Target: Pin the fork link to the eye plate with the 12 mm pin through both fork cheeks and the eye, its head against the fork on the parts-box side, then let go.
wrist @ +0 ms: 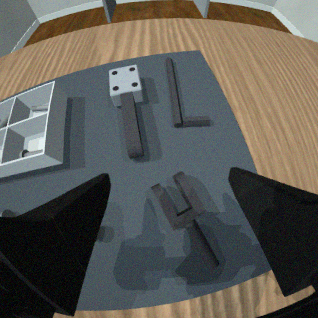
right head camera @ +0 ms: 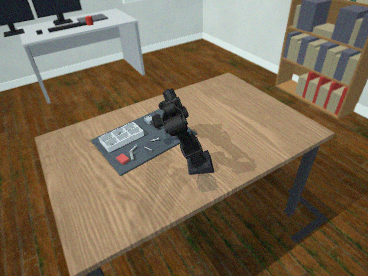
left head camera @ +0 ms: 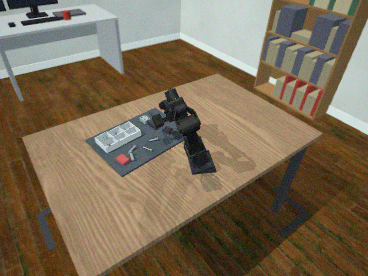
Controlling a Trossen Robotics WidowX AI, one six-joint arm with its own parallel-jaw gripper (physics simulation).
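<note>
My gripper is open and empty above the mat. In the wrist view the dark fork link lies below and between its fingers, cheeks toward the top left, handle toward the lower right, under the arm's shadow. The eye plate is a pale block with four holes; a dark bar extends from it toward the fork, apart from it. Several grey pins, one of them a pin, lie on the mat; I cannot tell which is 12 mm. The arm hides the fork in the right head view.
The white parts box stands on the dark mat, left of the eye plate. A dark L-shaped bar lies right of the eye plate. A red block lies near the mat's front corner.
</note>
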